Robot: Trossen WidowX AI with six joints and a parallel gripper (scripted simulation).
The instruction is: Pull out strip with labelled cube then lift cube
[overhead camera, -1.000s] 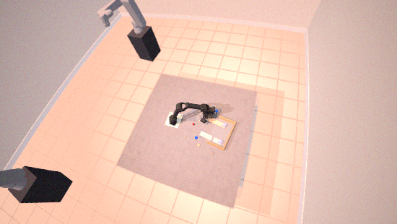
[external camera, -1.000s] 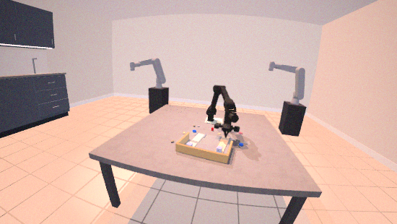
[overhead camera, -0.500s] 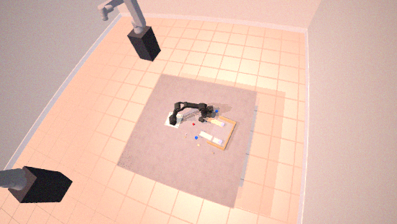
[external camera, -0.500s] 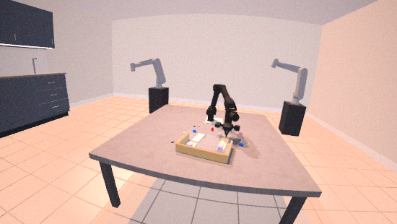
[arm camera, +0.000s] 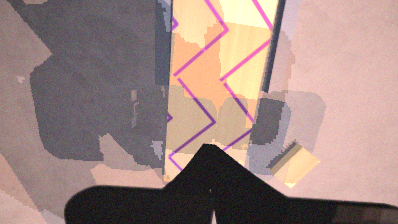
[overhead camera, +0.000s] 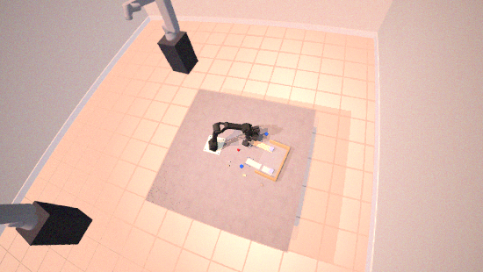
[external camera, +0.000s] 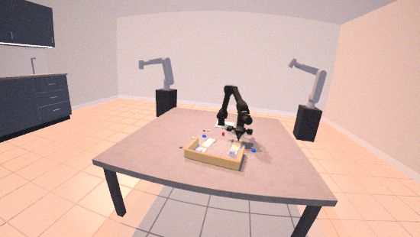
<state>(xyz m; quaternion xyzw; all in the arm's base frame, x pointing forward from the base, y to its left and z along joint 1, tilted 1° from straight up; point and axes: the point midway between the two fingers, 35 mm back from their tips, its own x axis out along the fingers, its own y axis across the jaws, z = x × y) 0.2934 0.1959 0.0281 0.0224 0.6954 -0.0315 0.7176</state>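
Right now the strip is 10 cm ahead of my gripper tip and 1 cm to the right of it. Also, from my gripper tip: pink block: 11 cm to the left, 9 cm behind; then red piece: 13 cm to the right, 7 cm behind, 1 cm above.
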